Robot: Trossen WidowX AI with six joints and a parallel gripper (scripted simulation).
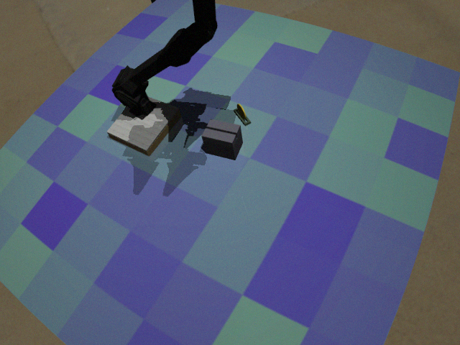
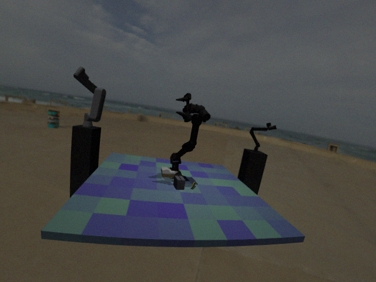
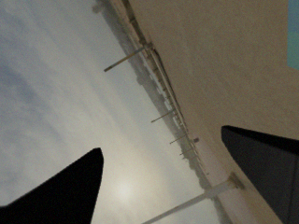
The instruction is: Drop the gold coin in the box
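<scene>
My gripper tip is 560 mm above the gold coin, 220 mm to the right of it and 130 mm past it.
</scene>
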